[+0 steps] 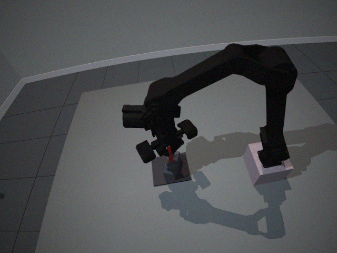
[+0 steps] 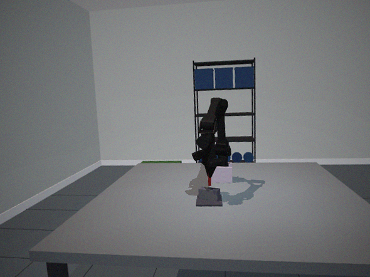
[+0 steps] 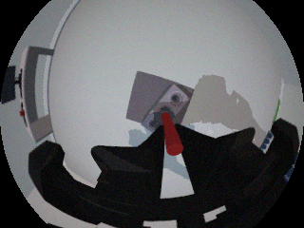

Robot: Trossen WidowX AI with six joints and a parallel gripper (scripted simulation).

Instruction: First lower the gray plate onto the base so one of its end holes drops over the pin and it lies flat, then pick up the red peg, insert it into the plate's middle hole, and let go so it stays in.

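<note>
My gripper tip is now right at the red peg. The rest, counted from my gripper tip: gray plate (70 mm below); then dark square base (110 mm below, 10 mm to the left, 10 mm ahead).
</note>
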